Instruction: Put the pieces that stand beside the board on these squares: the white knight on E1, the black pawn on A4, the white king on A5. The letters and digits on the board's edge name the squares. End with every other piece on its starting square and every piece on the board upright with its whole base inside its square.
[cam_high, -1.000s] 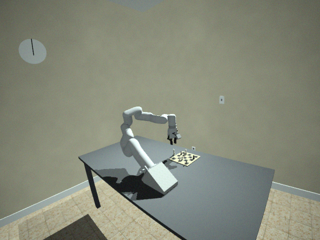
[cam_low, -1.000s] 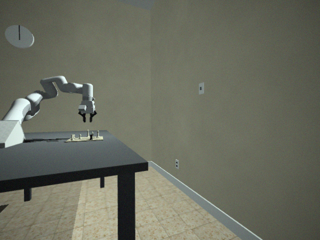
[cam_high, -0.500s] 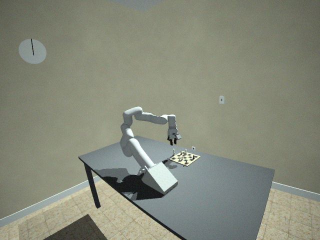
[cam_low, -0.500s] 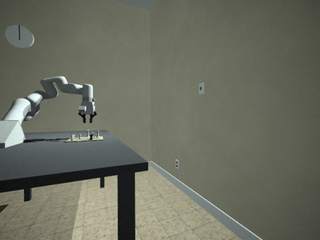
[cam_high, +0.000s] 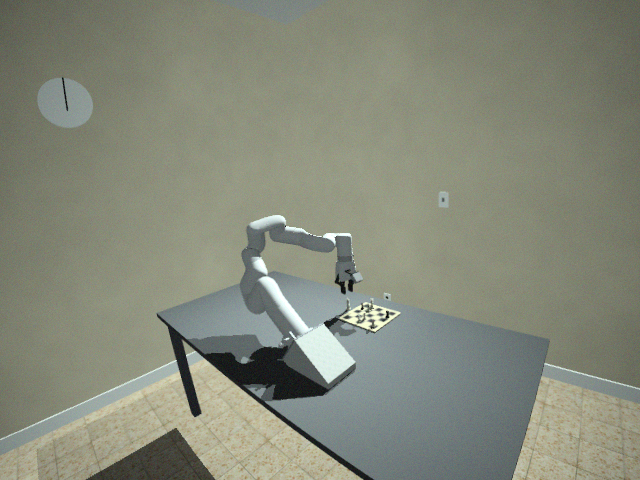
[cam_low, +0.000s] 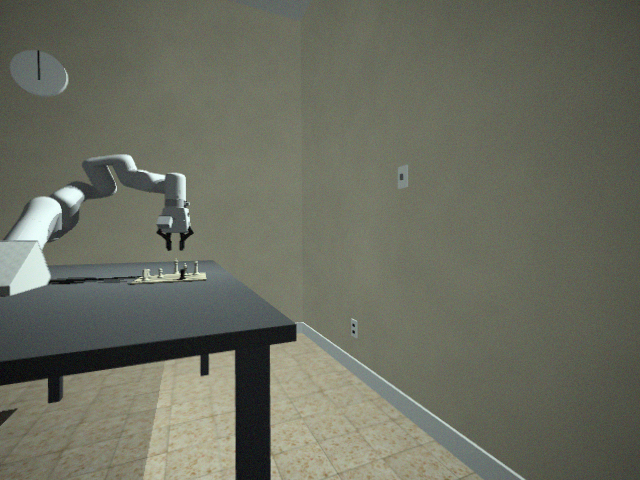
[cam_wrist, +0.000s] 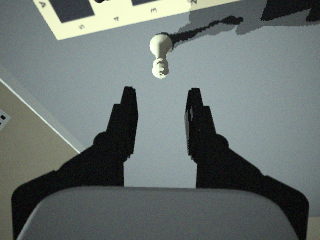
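Right now my hand is 8 cm above the white king. From my hand the other things lie so: black pawn (10 cm below, 7 cm to the right, 3 cm ahead); then white knight (21 cm to the right, 10 cm behind, 9 cm below); then chessboard (14 cm to the right, 11 cm below, 1 cm behind).
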